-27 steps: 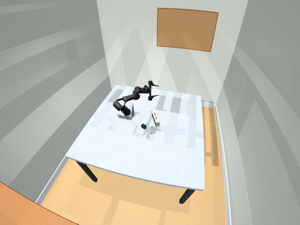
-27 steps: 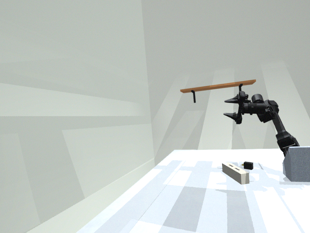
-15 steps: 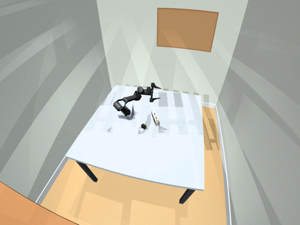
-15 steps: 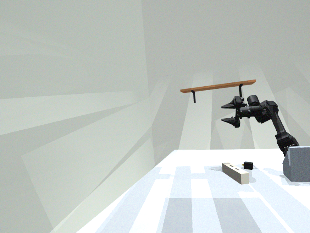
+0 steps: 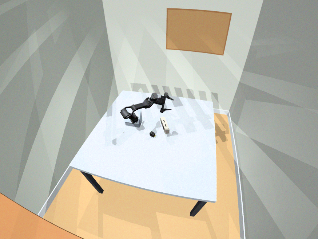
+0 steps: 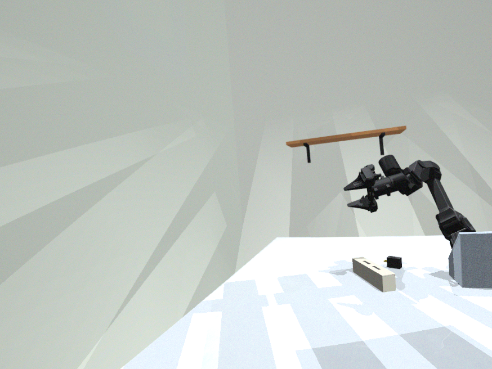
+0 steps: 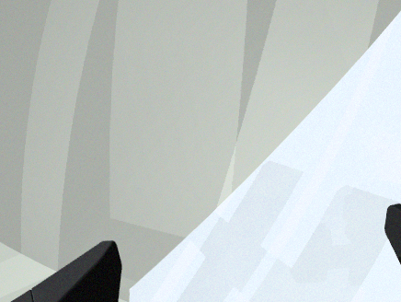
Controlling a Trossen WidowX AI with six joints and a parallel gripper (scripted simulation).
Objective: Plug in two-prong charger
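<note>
Now: gripper tip 28 cm above the two-prong charger, 17 cm to the left of it and 14 cm past it.
</note>
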